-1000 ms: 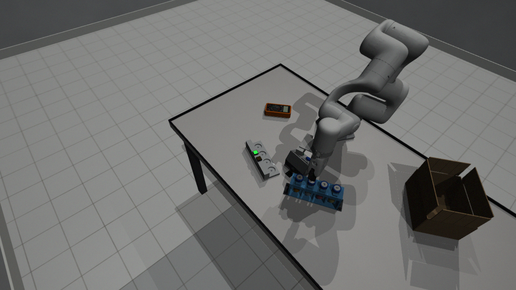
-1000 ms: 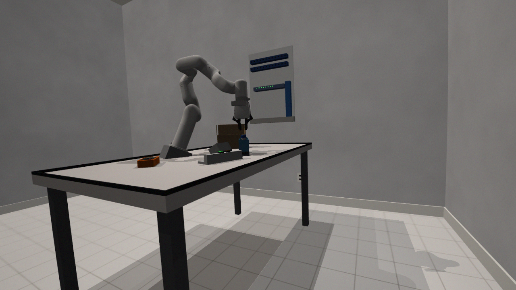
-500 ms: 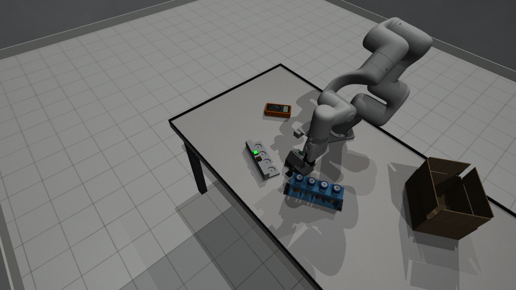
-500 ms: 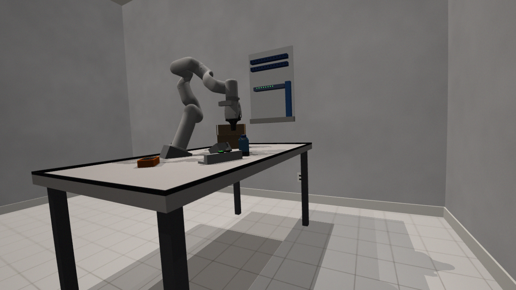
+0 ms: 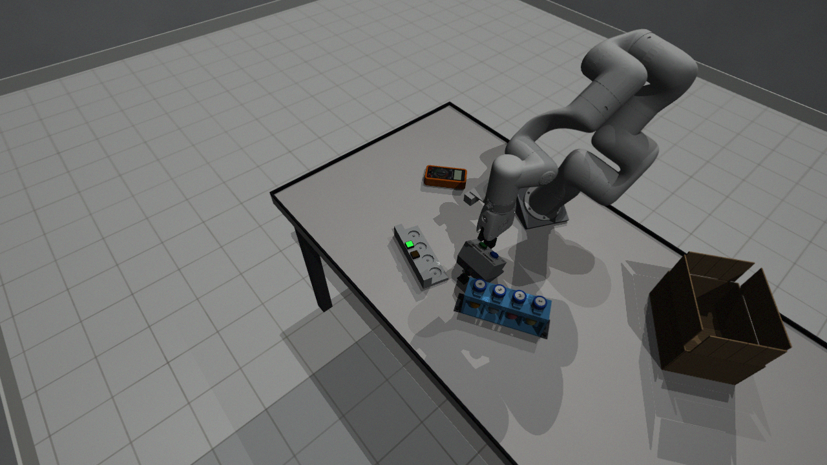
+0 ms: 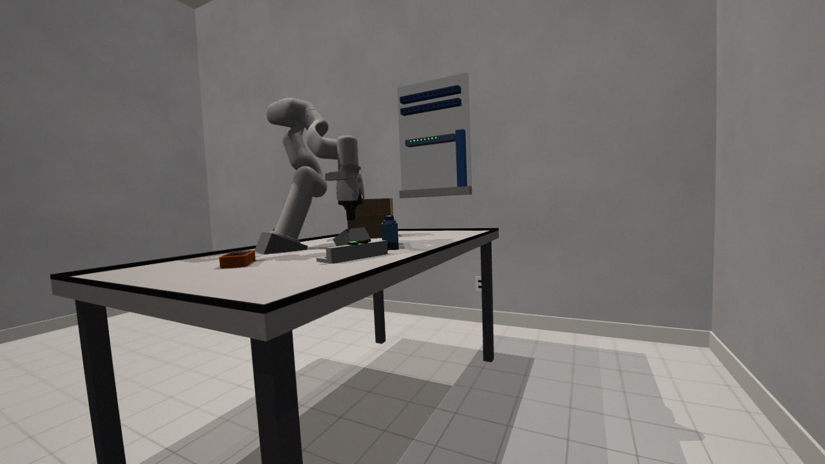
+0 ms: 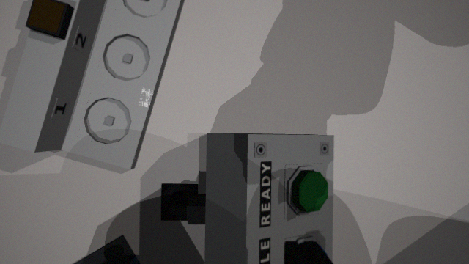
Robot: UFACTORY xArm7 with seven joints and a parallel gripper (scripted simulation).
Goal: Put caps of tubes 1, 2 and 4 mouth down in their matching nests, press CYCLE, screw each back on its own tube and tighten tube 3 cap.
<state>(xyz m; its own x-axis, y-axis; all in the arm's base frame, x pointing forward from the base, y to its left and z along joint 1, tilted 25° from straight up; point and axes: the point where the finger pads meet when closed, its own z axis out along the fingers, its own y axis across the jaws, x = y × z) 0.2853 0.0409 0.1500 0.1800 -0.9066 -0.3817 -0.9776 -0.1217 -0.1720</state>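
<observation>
Now: the green key 1 cm behind my hand, 3 cm to the right of it and 7 cm below it. The rest, counted from my hand: blue key (2 cm behind, 1 cm to the left, 7 cm below); then key housing (1 cm to the right, 8 cm below); then cap 4 (10 cm ahead, 10 cm to the left, 2 cm below).
</observation>
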